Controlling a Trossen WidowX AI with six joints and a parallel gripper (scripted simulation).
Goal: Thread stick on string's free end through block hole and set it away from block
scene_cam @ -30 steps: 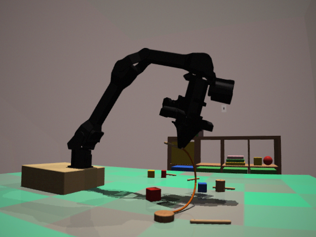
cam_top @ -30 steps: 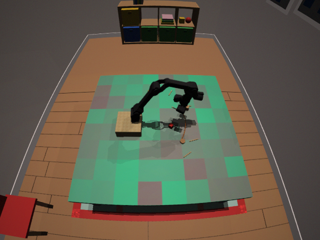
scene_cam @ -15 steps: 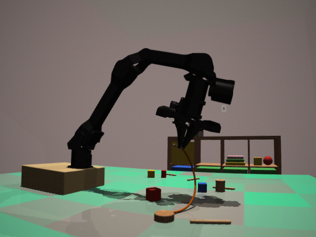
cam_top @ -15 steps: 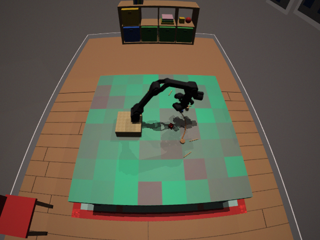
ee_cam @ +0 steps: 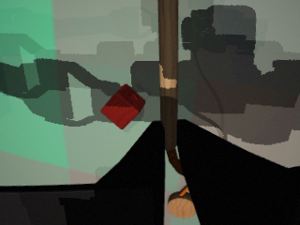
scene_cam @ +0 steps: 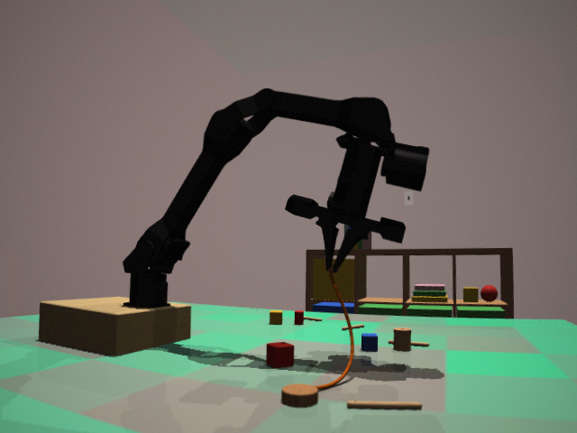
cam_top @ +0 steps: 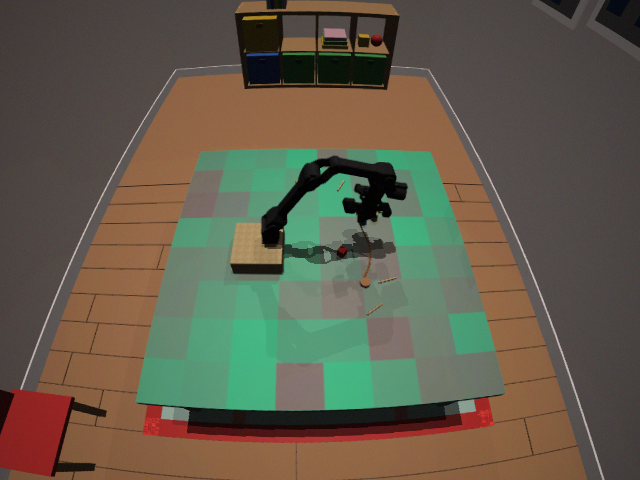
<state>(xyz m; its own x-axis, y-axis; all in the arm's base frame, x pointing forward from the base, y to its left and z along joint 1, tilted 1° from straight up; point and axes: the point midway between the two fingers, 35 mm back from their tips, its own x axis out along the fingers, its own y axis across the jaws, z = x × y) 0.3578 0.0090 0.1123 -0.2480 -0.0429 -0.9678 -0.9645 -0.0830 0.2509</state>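
My gripper tip is 10 mm to the right of the thin wooden stick. From my gripper tip the other things lie so: red block 60 mm behind, 50 mm to the right, 120 mm below; then wooden cylinder 100 mm ahead, 130 mm to the left, 120 mm below; then blue cube 40 mm ahead, 110 mm to the left, 130 mm below.
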